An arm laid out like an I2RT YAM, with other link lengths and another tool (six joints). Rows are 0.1 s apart.
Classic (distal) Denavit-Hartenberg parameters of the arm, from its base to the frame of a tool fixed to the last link. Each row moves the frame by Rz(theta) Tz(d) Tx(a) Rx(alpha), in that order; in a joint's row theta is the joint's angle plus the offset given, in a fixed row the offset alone. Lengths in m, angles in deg.
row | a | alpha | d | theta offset
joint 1 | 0.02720 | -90.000 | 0.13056 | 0.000
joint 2 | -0.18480 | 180.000 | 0.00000 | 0.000
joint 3 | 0.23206 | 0.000 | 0.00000 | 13.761
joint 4 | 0.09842 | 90.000 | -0.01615 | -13.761
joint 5 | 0.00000 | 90.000 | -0.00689 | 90.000
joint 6 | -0.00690 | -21.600 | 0.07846 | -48.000
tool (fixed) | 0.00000 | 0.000 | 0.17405 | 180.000
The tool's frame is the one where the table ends.
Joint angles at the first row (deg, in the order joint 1, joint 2, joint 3, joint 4, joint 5, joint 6):
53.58, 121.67, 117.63, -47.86, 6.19, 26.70
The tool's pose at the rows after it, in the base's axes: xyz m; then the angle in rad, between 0 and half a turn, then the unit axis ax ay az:
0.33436 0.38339 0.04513 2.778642 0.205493 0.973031 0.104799
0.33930 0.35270 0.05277 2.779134 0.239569 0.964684 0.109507
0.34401 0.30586 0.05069 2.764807 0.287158 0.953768 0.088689
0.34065 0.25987 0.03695 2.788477 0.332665 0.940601 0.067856
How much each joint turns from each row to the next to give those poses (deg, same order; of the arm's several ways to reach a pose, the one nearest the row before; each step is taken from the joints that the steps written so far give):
-1.81, -8.39, -9.57, 4.10, 0.01, 1.04
-2.92, -7.71, -8.37, 1.44, -0.15, 1.27
-3.29, -7.18, -8.18, -0.23, 2.32, 1.42
-4.17, -6.49, -8.60, -0.16, 0.15, 1.68

